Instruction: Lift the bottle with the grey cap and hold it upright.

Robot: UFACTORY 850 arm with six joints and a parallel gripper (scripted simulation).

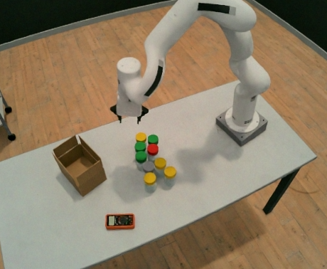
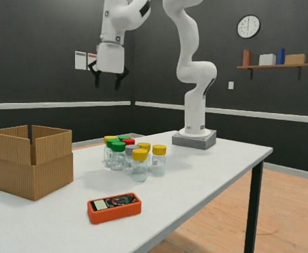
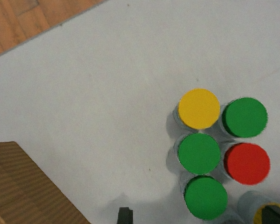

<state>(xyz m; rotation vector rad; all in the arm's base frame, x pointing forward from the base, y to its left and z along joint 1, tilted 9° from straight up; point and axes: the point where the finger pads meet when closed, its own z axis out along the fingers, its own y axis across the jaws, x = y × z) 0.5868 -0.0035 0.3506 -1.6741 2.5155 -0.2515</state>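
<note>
The grey-capped bottle lies 280 mm below my hand, 110 mm to the left of it and 40 mm behind it. The rest, counted from my hand: red-capped bottle 280 mm below, 90 mm behind, 20 mm to the left; then orange multimeter 310 mm below, 290 mm to the left, 170 mm ahead.
</note>
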